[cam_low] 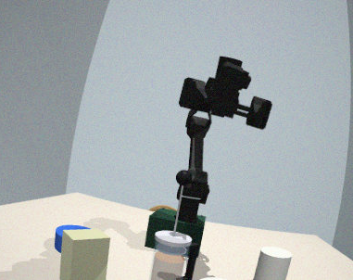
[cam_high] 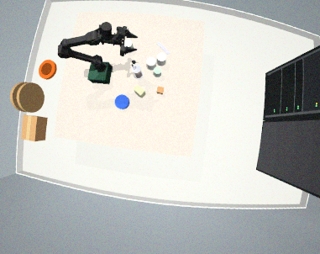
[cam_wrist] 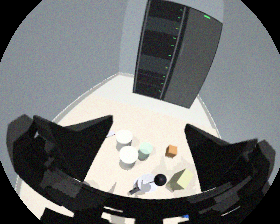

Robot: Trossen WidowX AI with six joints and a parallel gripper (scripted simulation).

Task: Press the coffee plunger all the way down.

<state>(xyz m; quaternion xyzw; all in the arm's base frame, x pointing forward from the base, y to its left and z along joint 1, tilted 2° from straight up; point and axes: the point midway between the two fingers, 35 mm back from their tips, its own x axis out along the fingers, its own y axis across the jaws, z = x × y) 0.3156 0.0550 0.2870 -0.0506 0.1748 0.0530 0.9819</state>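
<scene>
Right now my gripper tip is 50 mm past the coffee press, 50 mm to the left of it and 260 mm above it. From my gripper tip the other things lie so: pale green cup: 130 mm ahead, 40 mm to the right, 340 mm below; orange cube: 170 mm ahead, 190 mm to the right, 360 mm below; yellow block: 220 mm to the right, 330 mm below.
</scene>
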